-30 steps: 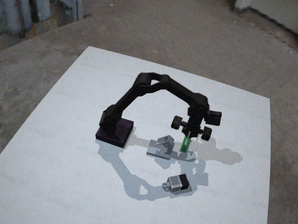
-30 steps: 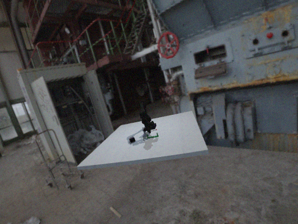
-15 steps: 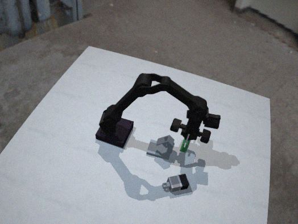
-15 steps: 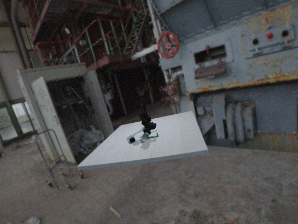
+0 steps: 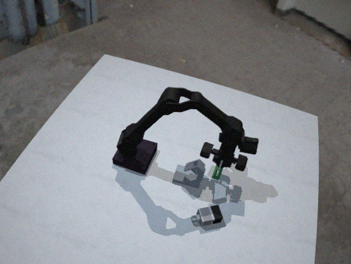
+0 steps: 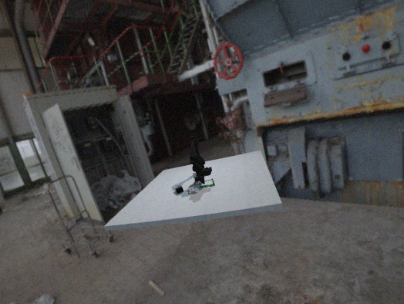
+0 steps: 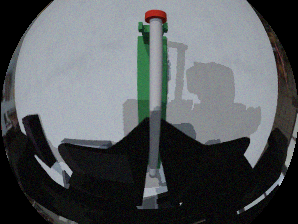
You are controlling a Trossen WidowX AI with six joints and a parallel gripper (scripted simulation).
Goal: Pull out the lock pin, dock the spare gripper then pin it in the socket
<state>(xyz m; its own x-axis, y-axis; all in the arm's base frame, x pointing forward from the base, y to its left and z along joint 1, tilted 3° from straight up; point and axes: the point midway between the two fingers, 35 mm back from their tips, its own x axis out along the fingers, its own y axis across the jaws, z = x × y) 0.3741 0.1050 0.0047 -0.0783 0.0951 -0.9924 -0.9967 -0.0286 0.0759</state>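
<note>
The green block lies 2 cm to the left of my gripper tip. The rest, counted from my gripper tip: grey mount (9 cm behind, 8 cm to the right, 3 cm above); then spare gripper (2 cm ahead, 24 cm to the right).
</note>
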